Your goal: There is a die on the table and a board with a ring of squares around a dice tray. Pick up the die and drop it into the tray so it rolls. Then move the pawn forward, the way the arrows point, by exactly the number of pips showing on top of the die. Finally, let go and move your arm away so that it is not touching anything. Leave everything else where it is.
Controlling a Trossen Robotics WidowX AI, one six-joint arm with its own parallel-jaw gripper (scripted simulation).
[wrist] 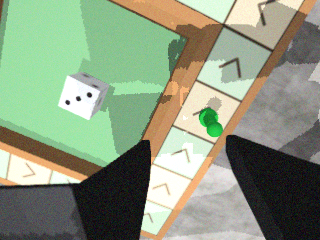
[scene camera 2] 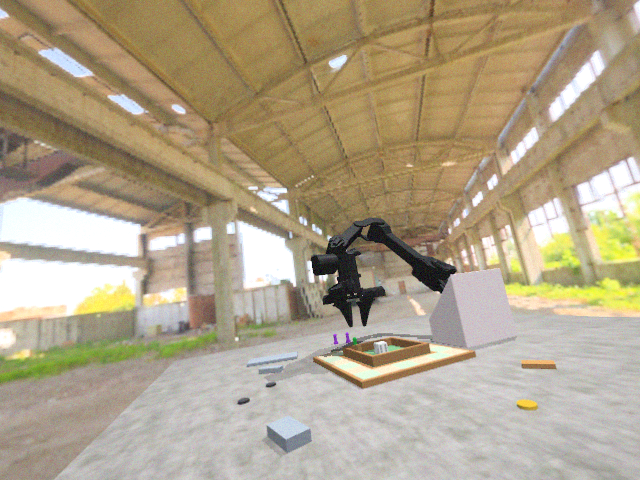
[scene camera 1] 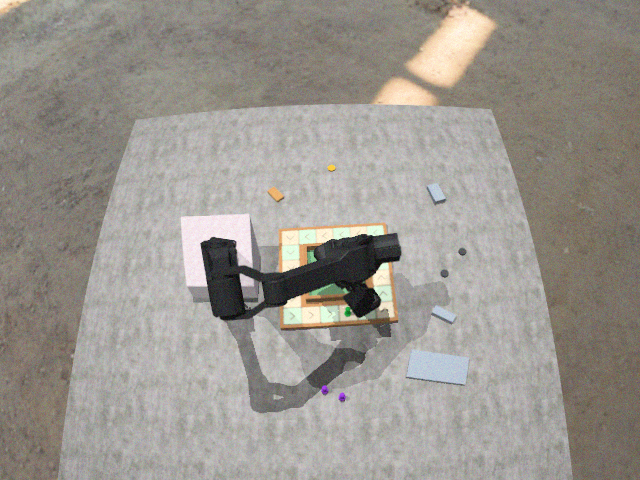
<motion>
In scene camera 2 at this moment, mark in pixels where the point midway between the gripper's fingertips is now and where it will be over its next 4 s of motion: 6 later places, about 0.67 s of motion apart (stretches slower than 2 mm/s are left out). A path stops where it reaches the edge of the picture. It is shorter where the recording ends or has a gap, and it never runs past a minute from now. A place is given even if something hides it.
My gripper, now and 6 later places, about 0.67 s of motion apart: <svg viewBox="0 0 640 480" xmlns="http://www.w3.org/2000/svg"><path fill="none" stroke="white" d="M357 326L353 331L353 341L355 346L351 320L343 307L330 334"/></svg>
</motion>
